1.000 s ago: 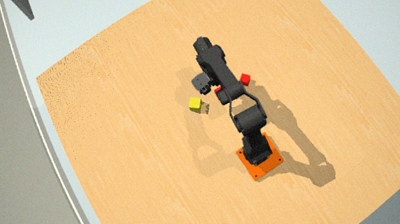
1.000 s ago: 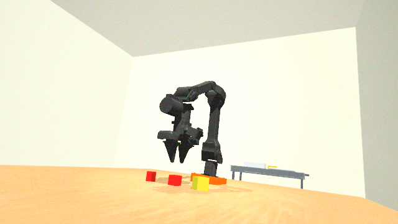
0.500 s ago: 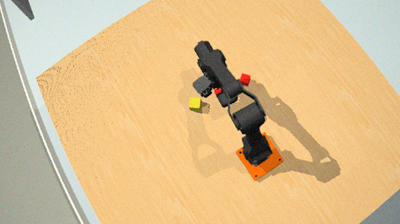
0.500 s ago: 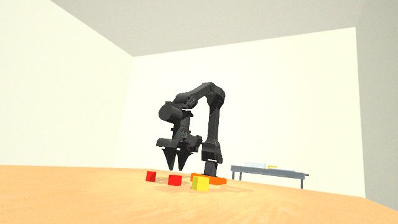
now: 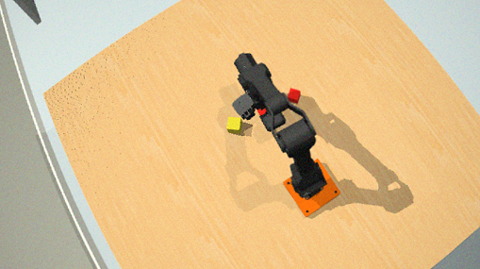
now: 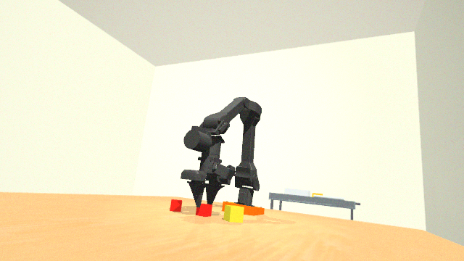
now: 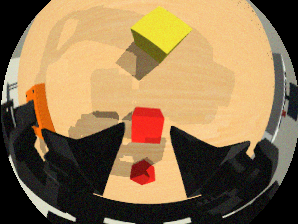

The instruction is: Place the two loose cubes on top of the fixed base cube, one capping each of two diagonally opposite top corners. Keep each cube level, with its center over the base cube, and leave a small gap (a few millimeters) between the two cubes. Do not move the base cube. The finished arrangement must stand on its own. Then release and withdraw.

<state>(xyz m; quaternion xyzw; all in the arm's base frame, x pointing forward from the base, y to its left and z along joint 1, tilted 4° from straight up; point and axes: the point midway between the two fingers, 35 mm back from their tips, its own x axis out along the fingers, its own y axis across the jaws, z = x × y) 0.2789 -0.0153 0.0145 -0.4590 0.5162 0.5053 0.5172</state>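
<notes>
Right now the yellow cube is 1 cm ahead of my gripper tip and 10 cm to the left of it.
</notes>
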